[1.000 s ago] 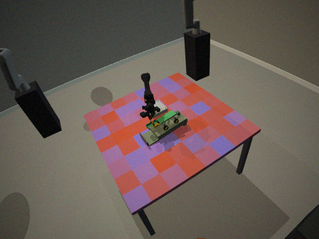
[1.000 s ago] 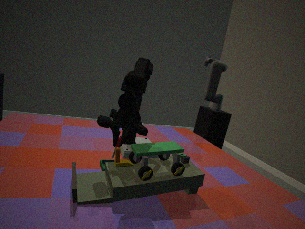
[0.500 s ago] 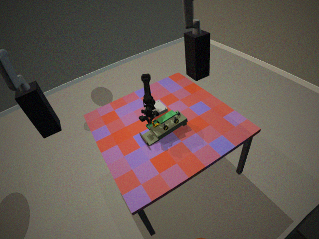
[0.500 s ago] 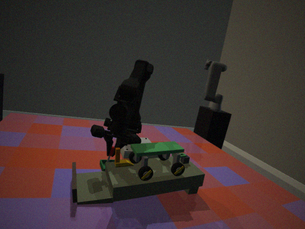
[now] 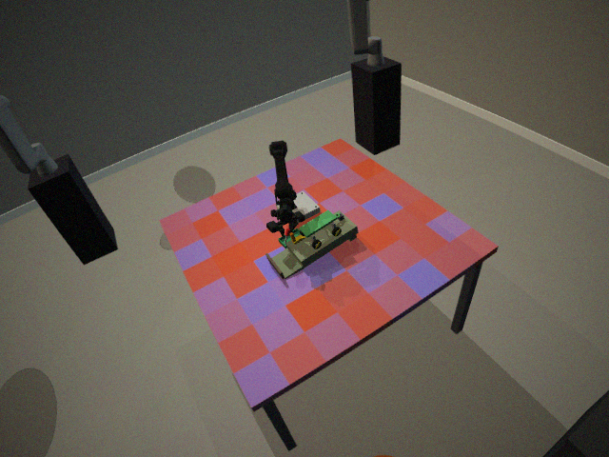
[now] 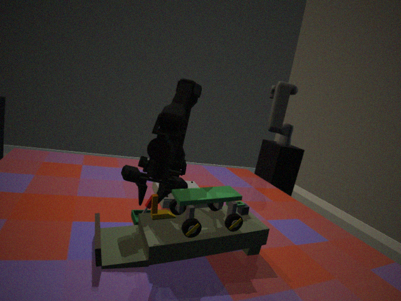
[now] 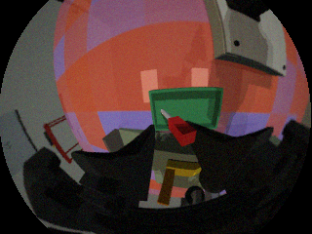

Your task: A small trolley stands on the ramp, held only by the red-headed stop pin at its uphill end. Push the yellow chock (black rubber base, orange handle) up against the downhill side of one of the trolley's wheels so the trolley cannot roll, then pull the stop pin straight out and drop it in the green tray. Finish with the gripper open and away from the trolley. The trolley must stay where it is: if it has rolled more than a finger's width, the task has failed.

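The red-headed stop pin is 1 cm below my gripper tip. The rest, counted from my gripper tip: yellow chock 7 cm ahead, 3 cm to the left, 3 cm above; then dark end board 13 cm to the right, 13 cm ahead, 2 cm below; then green tray 6 cm below, 3 cm to the left, 1 cm behind.
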